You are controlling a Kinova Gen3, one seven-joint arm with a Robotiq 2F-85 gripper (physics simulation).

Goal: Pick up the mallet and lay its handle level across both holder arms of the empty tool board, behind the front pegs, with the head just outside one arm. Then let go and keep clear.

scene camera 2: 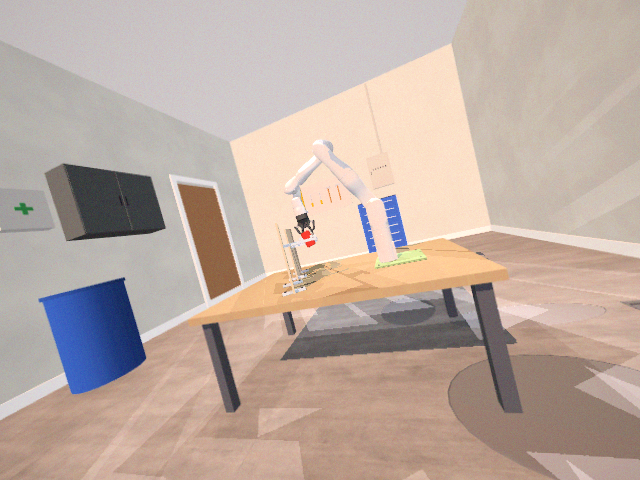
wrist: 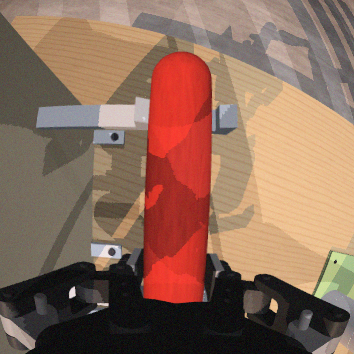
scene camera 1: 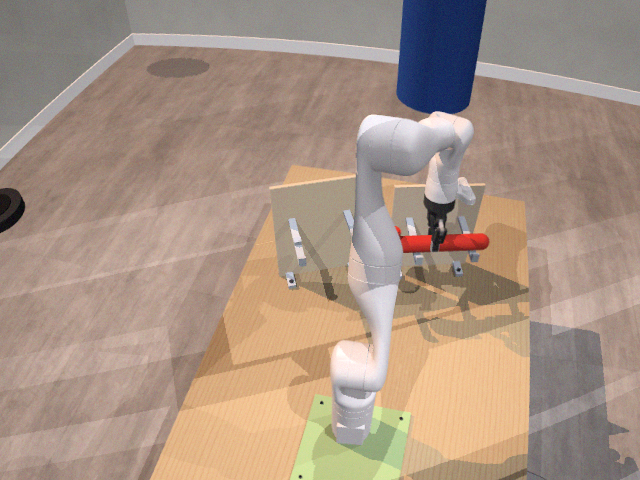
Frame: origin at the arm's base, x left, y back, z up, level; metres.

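Seen in the pictures: gripper, fingertip midpoint: (wrist: 174, 263) (scene camera 1: 432, 244); arm's base, link origin: (scene camera 2: 388, 260) (scene camera 1: 351, 426).
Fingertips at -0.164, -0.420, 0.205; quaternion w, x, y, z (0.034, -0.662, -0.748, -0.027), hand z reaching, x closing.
Observation:
Offsets run from my fingertips to a thing's middle, as dx, dy, dz. "*": to the spot under its first point. Level surfaces: height alone.
The red mallet @(-0.005, -0.001, +0.004) (scene camera 1: 467, 241) (scene camera 2: 308, 239) (wrist: 177, 175) lies level, its handle across both holder arms (scene camera 1: 463, 225) (wrist: 117, 116) of the right tool board @(* +0.068, -0.110, +0.046) (scene camera 1: 408, 200). Its head is mostly hidden behind the robot arm in scene camera 1; a bit of red shows left of the near holder arm. My gripper (scene camera 1: 437, 242) (scene camera 2: 305, 230) (wrist: 174, 263) is shut on the handle from above, between the two holder arms, one finger on each side. The empty tool board @(+0.283, -0.022, -0.049) (scene camera 1: 310, 206) stands to the left, with one holder arm (scene camera 1: 297, 242) in plain view and the other @(* +0.221, -0.059, +0.008) (scene camera 1: 348, 219) partly hidden.
Both boards stand at the far end of the wooden table @(dz -0.216) (scene camera 1: 465, 372) (scene camera 2: 444, 268). The robot's base stands on a green plate (scene camera 1: 387, 454) (scene camera 2: 413, 256) (wrist: 330, 275). Small feet @(* +0.375, -0.007, -0.200) (scene camera 1: 291, 280) @(* -0.107, -0.105, -0.199) (scene camera 1: 457, 268) stick out below the boards. A blue barrel (scene camera 1: 439, 56) (scene camera 2: 95, 335) stands beyond the table.

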